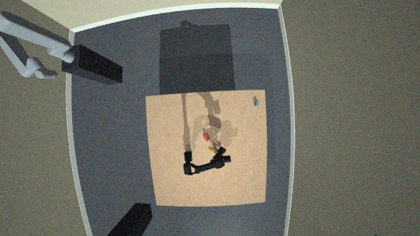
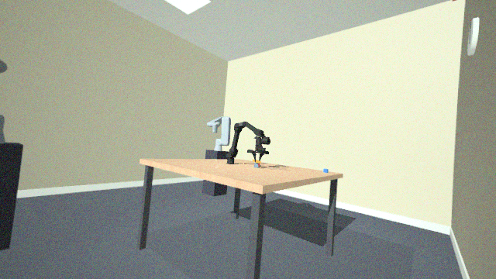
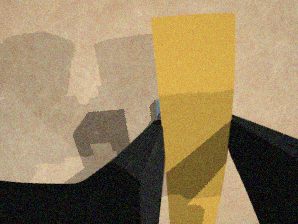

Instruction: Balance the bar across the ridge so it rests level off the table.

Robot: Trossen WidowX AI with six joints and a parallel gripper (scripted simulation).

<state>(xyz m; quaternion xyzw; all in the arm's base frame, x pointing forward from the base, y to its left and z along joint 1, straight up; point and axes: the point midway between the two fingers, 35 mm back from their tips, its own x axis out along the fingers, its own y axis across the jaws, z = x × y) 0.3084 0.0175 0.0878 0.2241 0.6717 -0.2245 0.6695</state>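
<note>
The yellow bar lies 20 mm to the left of my gripper tip and 20 mm behind it. From my gripper tip the other things lie so: small blue cube: 480 mm to the left, 430 mm ahead, 40 mm below; red block: 160 mm to the left, 110 mm behind, 40 mm below.
</note>
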